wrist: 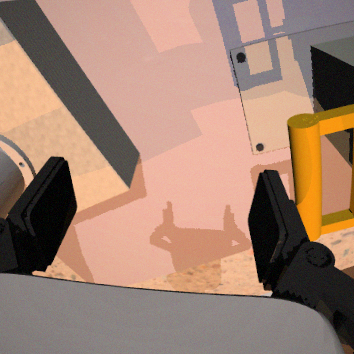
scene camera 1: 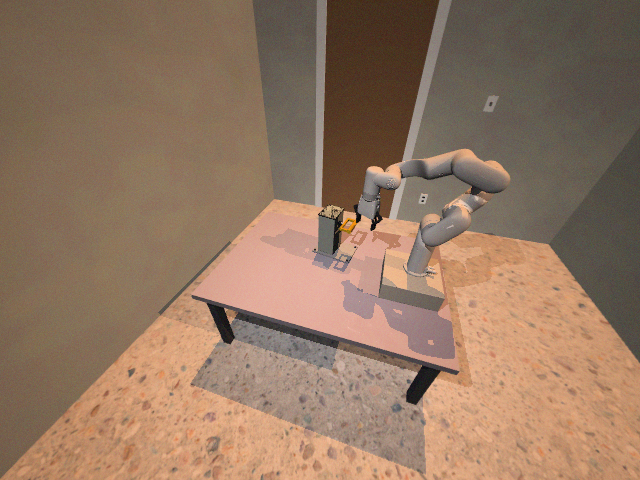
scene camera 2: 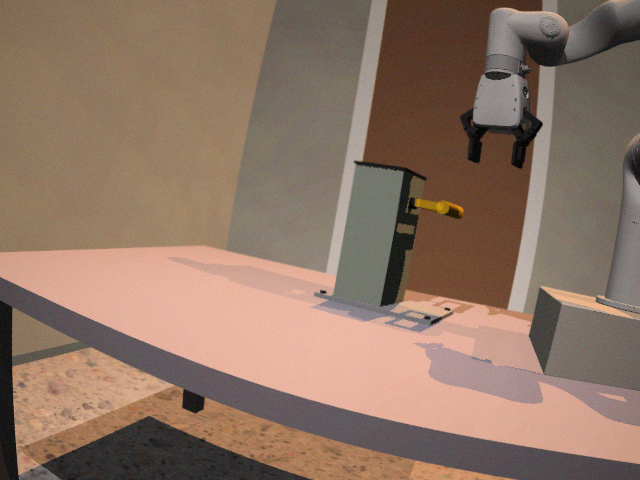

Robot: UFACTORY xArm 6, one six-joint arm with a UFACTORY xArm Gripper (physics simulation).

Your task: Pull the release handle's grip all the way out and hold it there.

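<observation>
The release handle's yellow grip (scene camera 1: 355,222) (scene camera 2: 450,208) (wrist: 305,175) is a rectangular loop that sticks out from the upper part of a tall grey-green box (scene camera 1: 327,233) (scene camera 2: 368,235). My gripper (scene camera 1: 366,224) (scene camera 2: 496,157) (wrist: 161,188) is open and empty, pointing down. In the scene camera 2 view its fingertips are higher than the grip and to its right. In the wrist view the grip's round bar stands just right of the right finger, outside the gap between the fingers. Part of the loop is cut off at the right edge there.
The box stands on a flat base plate (scene camera 2: 439,313) (wrist: 270,120) with dark bolts, on the pink table (scene camera 1: 268,279) (scene camera 2: 232,320). The arm's pale base block (scene camera 1: 410,291) (scene camera 2: 589,341) (wrist: 95,120) is to the right of the box in both scene views.
</observation>
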